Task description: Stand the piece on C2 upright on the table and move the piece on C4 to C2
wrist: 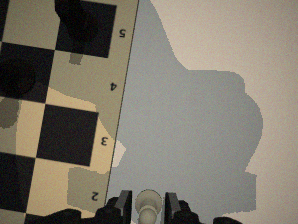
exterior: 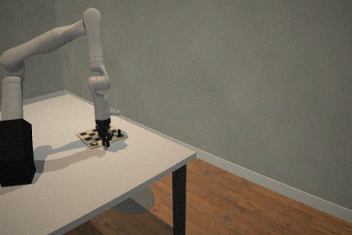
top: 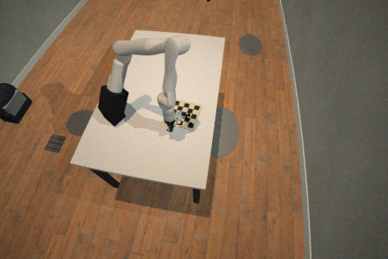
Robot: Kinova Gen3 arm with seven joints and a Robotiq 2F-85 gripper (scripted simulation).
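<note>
Now: hand 1 cm above the white pawn. From my hand the other things lie so: white piece (6 cm to the left, 4 cm behind); then black knight (11 cm ahead, 7 cm to the left); then dark chess piece (11 cm to the left, 7 cm ahead, 1 cm above).
</note>
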